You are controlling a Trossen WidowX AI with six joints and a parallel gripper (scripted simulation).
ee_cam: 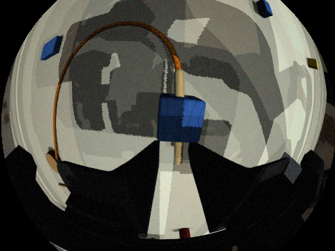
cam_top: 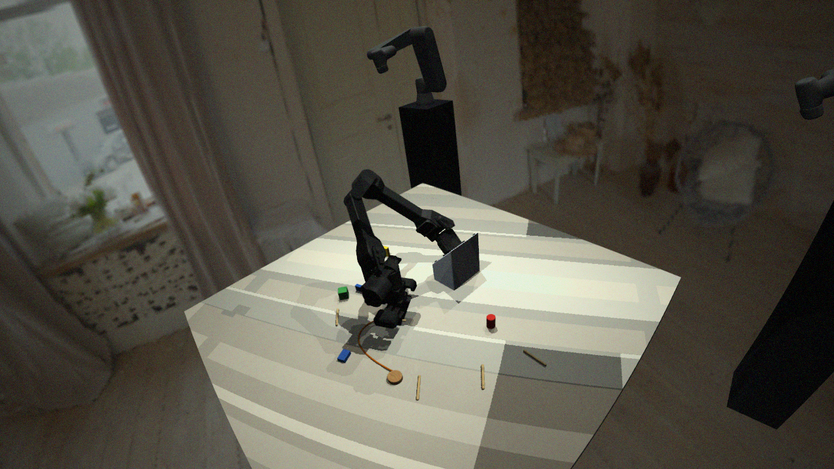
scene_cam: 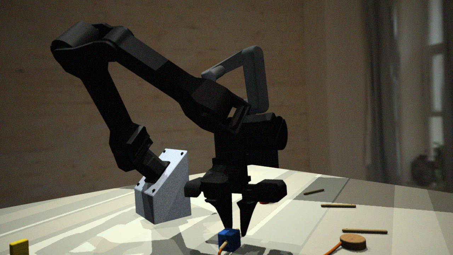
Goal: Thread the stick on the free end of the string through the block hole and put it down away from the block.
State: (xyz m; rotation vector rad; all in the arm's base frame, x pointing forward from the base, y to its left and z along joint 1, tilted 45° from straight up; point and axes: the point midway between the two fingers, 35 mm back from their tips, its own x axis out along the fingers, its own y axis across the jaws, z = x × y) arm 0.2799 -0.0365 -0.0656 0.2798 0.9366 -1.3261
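The thin wooden stick is 30 mm to the right of my gripper tip and 20 mm ahead of it. Round my gripper tip: green cube: 250 mm to the right, 30 mm ahead; round wooden button: 150 mm ahead, 130 mm to the left, 10 mm below; red cylinder: 220 mm to the left, 160 mm behind, 10 mm above.
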